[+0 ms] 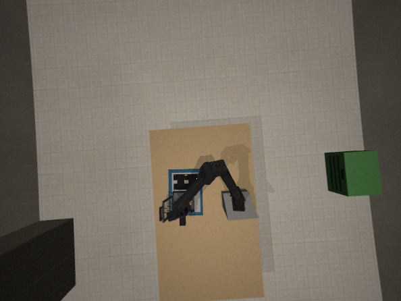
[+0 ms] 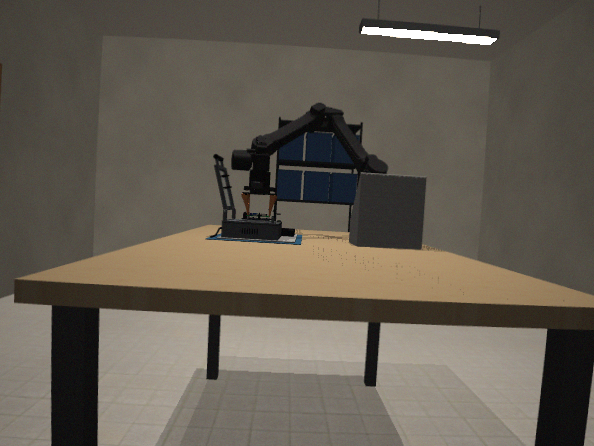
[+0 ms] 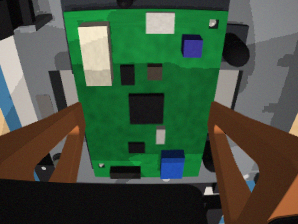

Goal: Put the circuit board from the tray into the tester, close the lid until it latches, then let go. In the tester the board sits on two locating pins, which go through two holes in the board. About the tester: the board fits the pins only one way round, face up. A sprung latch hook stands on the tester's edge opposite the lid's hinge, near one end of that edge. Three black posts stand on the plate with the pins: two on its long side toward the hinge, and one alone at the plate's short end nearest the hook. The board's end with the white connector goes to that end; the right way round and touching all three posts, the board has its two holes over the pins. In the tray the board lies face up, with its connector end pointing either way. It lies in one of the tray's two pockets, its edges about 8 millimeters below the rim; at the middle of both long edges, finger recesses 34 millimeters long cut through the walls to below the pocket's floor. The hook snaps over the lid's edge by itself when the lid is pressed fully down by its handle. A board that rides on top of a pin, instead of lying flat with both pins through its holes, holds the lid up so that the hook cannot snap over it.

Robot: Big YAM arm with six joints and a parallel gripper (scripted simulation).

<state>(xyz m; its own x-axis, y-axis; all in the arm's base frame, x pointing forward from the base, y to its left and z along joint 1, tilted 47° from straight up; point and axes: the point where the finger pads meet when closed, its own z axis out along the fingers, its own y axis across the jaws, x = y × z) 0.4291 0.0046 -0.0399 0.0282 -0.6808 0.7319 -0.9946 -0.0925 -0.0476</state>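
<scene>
Now: the green circuit board right at my hand. The rest, counted from my hand: black latch hook: 6 cm behind, 6 cm to the left; dark pin plate: 1 cm to the left, 1 cm below; tester lid: 12 cm ahead, 10 cm above.
</scene>
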